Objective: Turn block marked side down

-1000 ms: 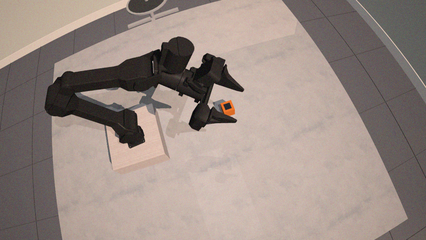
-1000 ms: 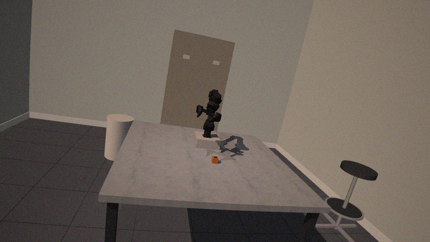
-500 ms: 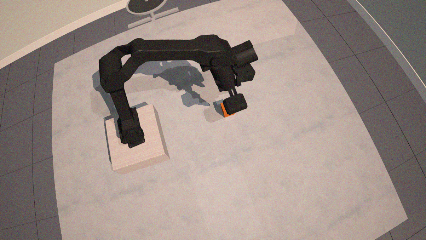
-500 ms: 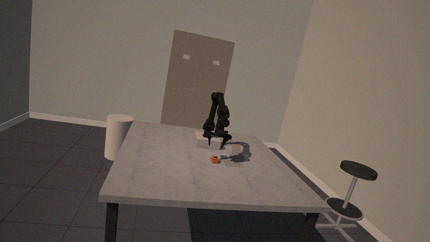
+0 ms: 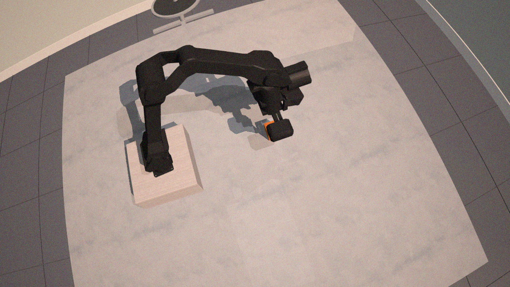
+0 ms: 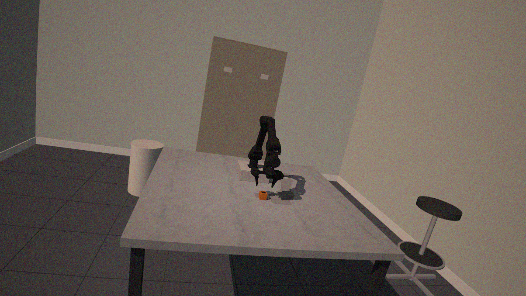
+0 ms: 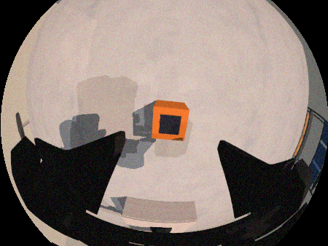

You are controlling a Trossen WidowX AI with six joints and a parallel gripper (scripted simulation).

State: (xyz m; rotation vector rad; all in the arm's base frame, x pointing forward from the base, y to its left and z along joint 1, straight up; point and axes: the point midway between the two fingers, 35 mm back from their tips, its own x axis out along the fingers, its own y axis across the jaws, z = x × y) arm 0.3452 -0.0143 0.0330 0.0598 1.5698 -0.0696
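Right now my gripper tip is 5 cm above the orange block.
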